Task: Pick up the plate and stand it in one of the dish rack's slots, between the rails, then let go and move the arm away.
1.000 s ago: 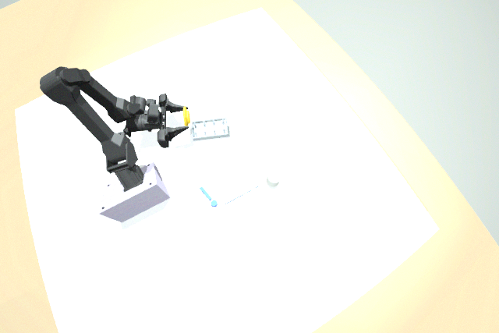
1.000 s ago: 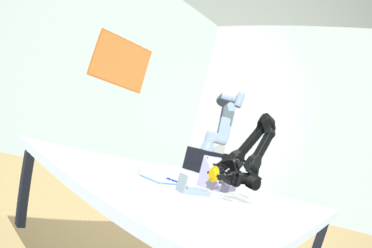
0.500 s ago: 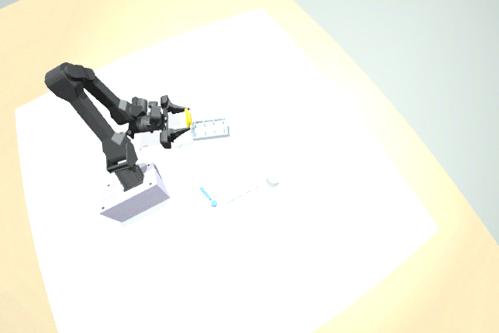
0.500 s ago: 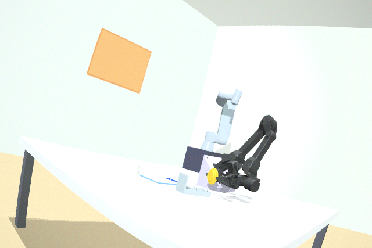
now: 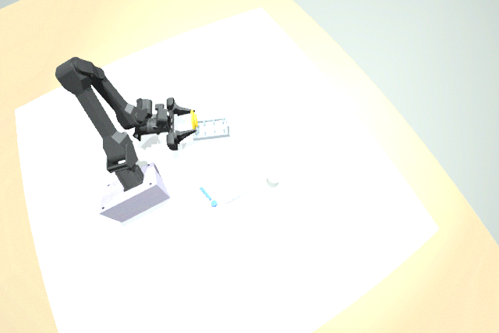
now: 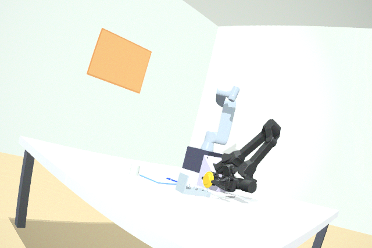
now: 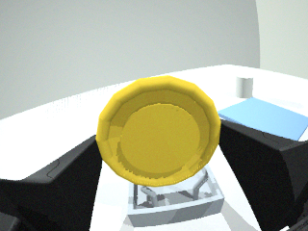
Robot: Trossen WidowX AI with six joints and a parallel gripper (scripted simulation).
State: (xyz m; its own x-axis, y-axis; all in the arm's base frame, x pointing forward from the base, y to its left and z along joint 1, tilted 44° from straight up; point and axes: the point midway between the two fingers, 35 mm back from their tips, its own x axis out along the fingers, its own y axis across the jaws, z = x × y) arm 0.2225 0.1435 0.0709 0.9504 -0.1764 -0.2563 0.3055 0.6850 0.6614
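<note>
My gripper tip is now 50 mm above the grey dish rack, 40 mm short of it and 20 mm to the left of it. Round my gripper tip: yellow plate 10 mm behind; then light blue mat 220 mm to the right, 70 mm below, 50 mm ahead; then blue spoon 260 mm to the right, 70 mm below, 60 mm behind.
</note>
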